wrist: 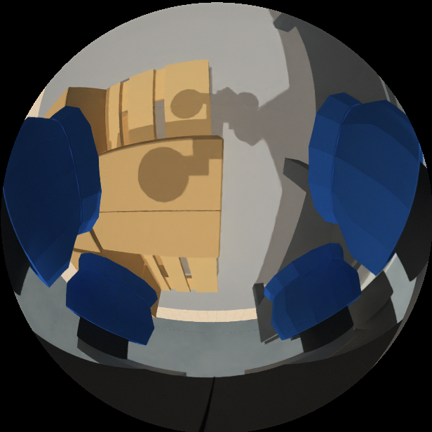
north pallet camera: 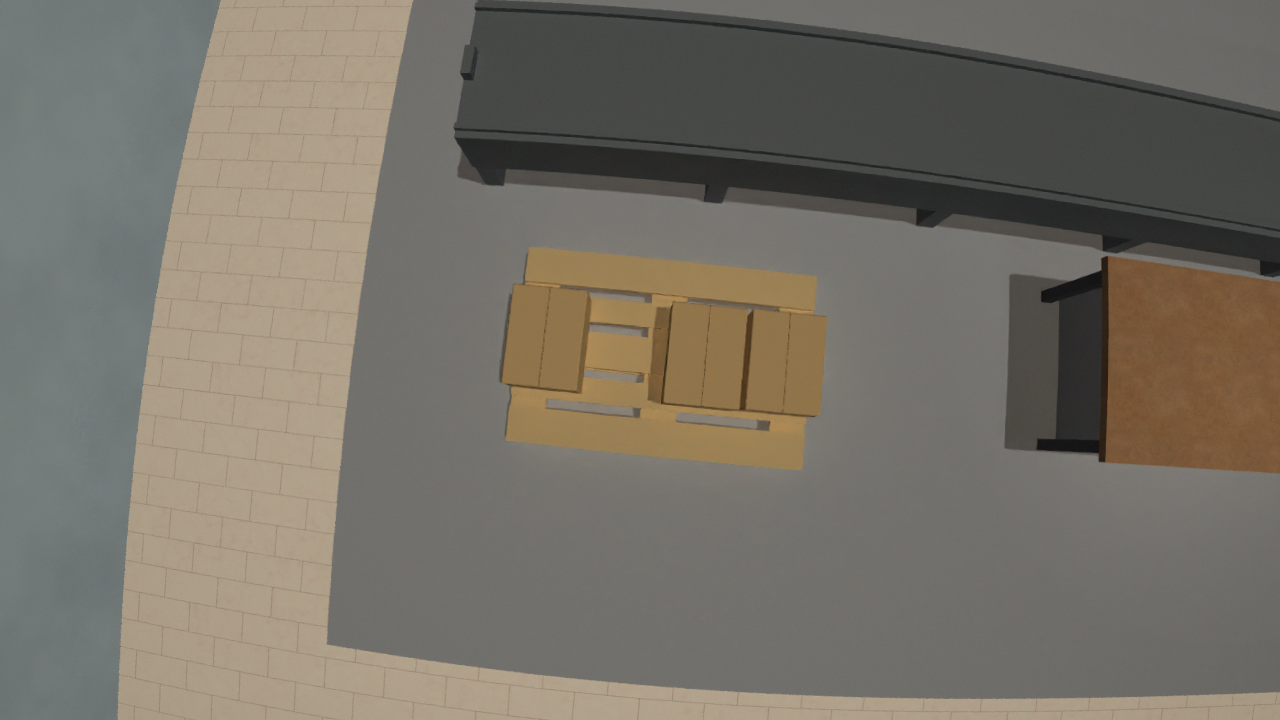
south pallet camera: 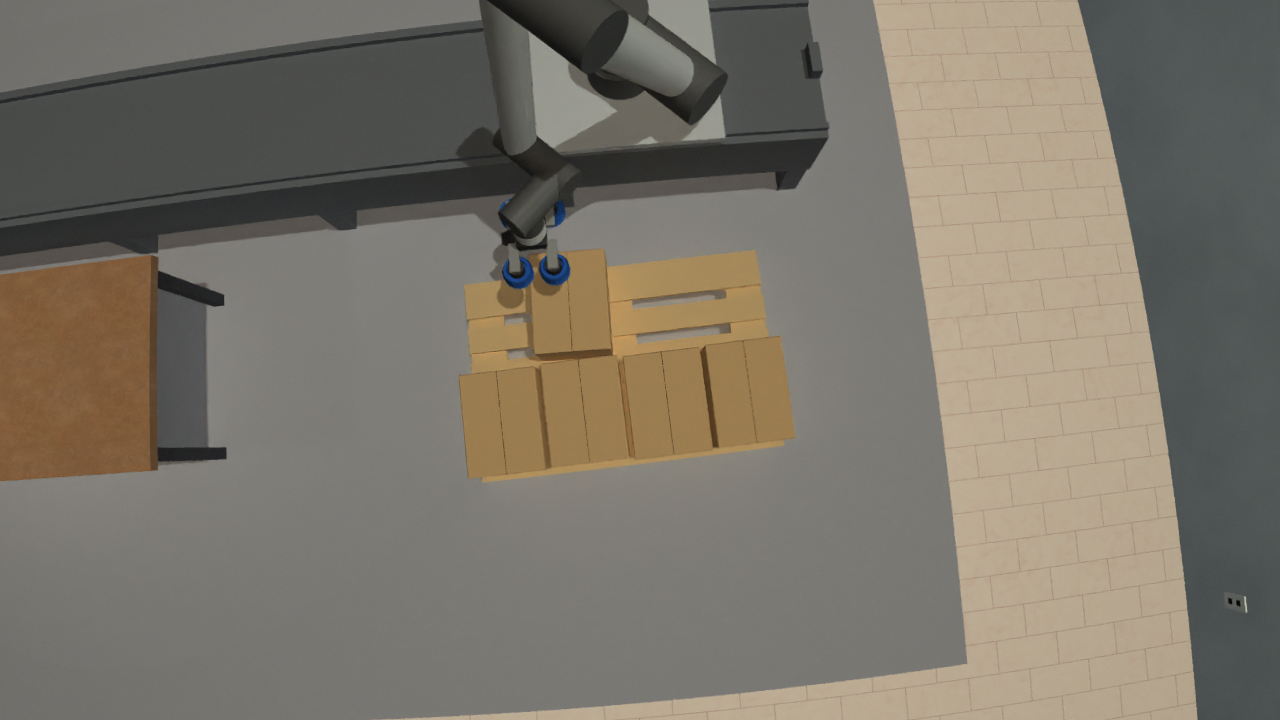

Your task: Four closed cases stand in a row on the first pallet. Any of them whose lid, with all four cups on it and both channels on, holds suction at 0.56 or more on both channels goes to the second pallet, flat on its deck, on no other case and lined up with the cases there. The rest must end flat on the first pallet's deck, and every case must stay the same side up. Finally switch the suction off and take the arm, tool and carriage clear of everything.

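The first pallet (north pallet camera: 657, 443) bears three closed cases in the north view: one case (north pallet camera: 562, 340) at the left end, then a stretch of bare deck, then two cases (north pallet camera: 684, 356) (north pallet camera: 805, 362) side by side at the right. The second pallet (south pallet camera: 684, 280) (wrist: 192, 75) bears a row of closed cases (south pallet camera: 520, 420) (south pallet camera: 604, 411) (south pallet camera: 686, 402) (south pallet camera: 769, 392) along its front. Another closed case (south pallet camera: 588, 308) (wrist: 160, 230) stands behind them, towards the rail. My gripper (south pallet camera: 534, 241) (wrist: 212, 240) is open, its four blue cups empty, hanging above that case's rail-side end, partly off to the left; cup shadows fall on its lid and the deck.
The dark floor rail (north pallet camera: 805, 98) (south pallet camera: 268, 134) runs behind both pallets. The pale carriage (south pallet camera: 662, 129) with the arm stands near the rail's right end in the south view. A brown-topped table (north pallet camera: 1190, 367) (south pallet camera: 71, 367) stands beyond the right of the first pallet and left of the second.
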